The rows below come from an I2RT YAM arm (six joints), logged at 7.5 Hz.
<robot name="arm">
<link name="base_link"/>
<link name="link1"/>
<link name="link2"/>
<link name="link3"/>
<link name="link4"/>
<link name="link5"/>
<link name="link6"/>
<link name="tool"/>
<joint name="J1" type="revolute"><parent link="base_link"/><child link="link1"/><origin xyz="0.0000 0.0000 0.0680" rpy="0.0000 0.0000 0.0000"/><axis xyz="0 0 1"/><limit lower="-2.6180" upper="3.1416"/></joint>
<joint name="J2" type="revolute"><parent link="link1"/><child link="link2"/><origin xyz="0.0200 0.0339 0.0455" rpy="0.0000 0.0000 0.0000"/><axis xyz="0 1 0"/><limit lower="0.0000" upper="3.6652"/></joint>
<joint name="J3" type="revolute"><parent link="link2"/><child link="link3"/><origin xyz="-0.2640 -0.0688 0.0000" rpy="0.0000 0.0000 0.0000"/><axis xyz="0 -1 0"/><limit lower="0.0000" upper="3.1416"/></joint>
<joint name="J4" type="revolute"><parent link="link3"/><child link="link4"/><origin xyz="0.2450 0.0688 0.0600" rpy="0.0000 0.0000 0.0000"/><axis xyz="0 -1 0"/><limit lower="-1.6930" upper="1.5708"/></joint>
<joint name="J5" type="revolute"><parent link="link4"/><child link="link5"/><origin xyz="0.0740 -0.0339 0.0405" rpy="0.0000 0.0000 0.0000"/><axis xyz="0 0 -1"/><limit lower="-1.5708" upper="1.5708"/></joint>
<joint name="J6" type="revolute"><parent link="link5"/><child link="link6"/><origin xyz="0.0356 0.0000 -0.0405" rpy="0.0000 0.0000 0.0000"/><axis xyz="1 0 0"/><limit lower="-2.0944" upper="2.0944"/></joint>
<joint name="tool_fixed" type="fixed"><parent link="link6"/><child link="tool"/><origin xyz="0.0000 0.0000 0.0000" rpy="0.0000 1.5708 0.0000"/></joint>
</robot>
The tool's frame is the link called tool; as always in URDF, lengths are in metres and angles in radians.
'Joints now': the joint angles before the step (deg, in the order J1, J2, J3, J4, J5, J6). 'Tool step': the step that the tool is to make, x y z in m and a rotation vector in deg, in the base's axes. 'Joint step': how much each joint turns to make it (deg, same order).
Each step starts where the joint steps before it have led.
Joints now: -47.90 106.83 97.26 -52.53 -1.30 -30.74
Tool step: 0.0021 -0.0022 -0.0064 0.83 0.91 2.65
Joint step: -0.09 1.14 0.30 -0.47 -1.15 -2.49
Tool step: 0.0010 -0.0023 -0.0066 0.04 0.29 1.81
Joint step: -0.18 0.61 -0.64 0.93 -0.71 -1.86
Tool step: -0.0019 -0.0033 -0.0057 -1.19 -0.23 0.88
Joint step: -0.52 -0.14 -1.67 2.49 -0.08 -1.53
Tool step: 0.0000 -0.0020 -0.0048 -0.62 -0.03 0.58
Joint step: -0.19 0.17 -0.95 1.56 -0.01 -0.86
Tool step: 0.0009 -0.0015 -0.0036 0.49 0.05 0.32
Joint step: -0.08 0.57 0.02 0.13 -0.44 -0.23
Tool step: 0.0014 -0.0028 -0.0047 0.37 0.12 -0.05
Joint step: -0.12 0.86 0.16 0.34 -0.17 0.00
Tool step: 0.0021 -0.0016 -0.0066 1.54 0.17 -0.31
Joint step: 0.02 1.12 0.27 -0.37 -0.64 0.69
